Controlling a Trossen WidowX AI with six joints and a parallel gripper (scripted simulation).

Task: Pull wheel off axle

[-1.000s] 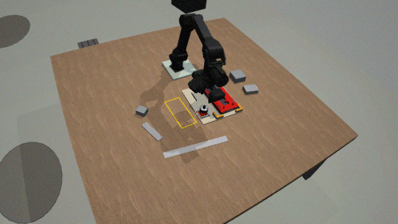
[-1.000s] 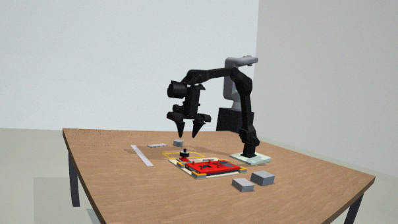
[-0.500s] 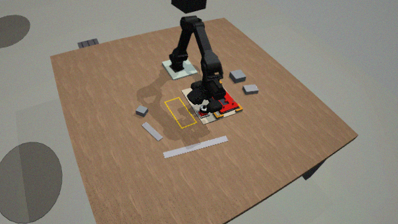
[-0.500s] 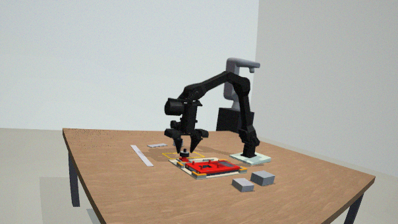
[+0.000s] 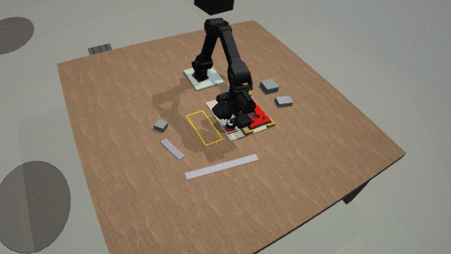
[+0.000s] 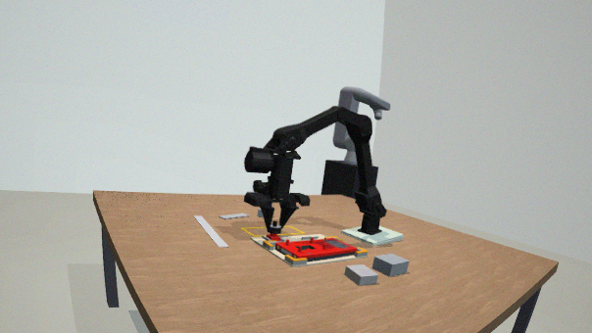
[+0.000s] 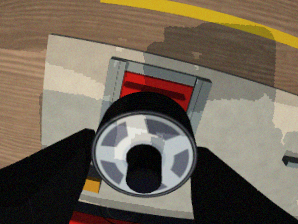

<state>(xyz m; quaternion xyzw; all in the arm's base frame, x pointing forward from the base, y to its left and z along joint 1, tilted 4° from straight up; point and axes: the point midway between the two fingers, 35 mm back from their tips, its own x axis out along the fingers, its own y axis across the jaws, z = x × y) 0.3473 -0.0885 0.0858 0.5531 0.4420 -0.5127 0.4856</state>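
The wheel lies right at my gripper tip. Also, from my gripper tip: short grey bar 50 mm behind, 260 mm to the right, 40 mm below; then long pale strip 130 mm ahead, 140 mm to the right, 40 mm below; then grey cube 170 mm behind, 240 mm to the right, 30 mm below.
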